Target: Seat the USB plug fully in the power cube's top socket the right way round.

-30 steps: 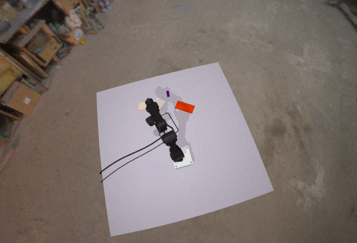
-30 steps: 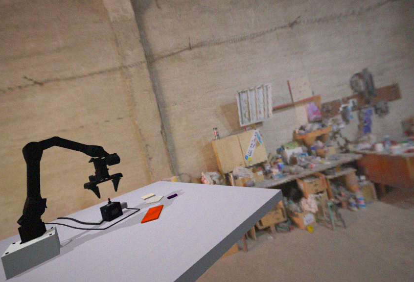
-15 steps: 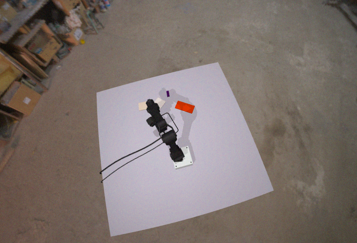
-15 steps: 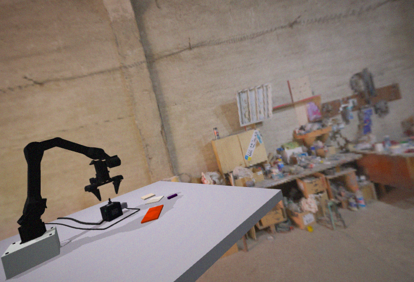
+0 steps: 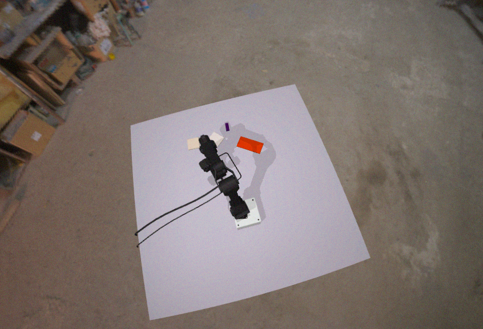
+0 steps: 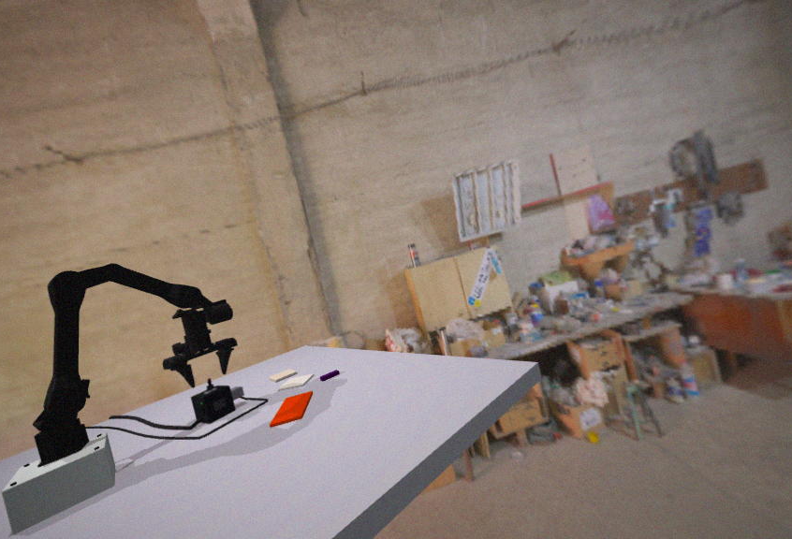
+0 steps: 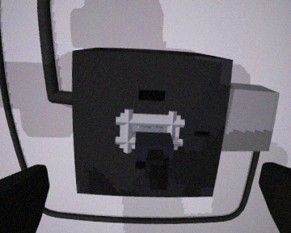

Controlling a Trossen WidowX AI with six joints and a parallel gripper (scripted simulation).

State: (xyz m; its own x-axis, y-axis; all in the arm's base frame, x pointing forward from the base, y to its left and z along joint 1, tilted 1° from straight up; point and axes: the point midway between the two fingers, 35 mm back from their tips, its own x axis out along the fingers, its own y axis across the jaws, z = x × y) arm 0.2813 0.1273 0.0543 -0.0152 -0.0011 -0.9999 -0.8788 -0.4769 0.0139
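My gripper tip is 20 mm above the dark USB plug. From my gripper tip the other things lie so: grey-framed socket 10 mm to the left, 40 mm below; small purple piece 330 mm ahead, 60 mm to the right, 100 mm below; orange flat slab 180 mm ahead, 210 mm to the right, 100 mm below.
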